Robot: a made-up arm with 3 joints. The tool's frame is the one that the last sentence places.
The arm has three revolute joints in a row. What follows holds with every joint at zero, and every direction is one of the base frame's.
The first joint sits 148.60 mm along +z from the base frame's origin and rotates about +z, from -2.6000 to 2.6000 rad.
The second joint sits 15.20 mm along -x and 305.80 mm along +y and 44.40 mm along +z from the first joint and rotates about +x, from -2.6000 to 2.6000 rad.
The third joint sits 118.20 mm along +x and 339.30 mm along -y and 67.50 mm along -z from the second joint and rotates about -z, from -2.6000 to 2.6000 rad.
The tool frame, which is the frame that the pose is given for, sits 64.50 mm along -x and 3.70 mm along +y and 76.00 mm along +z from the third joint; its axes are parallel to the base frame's.
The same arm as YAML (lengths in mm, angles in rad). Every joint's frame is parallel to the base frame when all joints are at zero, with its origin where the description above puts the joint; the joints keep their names.
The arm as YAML. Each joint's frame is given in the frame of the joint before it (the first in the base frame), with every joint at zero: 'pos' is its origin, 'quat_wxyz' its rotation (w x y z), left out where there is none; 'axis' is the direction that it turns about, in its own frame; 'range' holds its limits. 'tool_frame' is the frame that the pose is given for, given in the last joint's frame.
length_unit: mm
angle_unit: rad
joints:
  - joint: joint 1
    pos: [0.0, 0.0, 148.6]
    axis: [0.0, 0.0, 1.0]
    range: [-2.6, 2.6]
  - joint: joint 2
    pos: [-15.2, 305.8, 44.4]
    axis: [1.0, 0.0, 0.0]
    range: [-2.6, 2.6]
  - joint: joint 3
    pos: [118.2, -339.3, -67.5]
    axis: [0.0, 0.0, -1.0]
    range: [-2.6, 2.6]
tool_frame:
  pos: [-64.5, 3.7, 76.0]

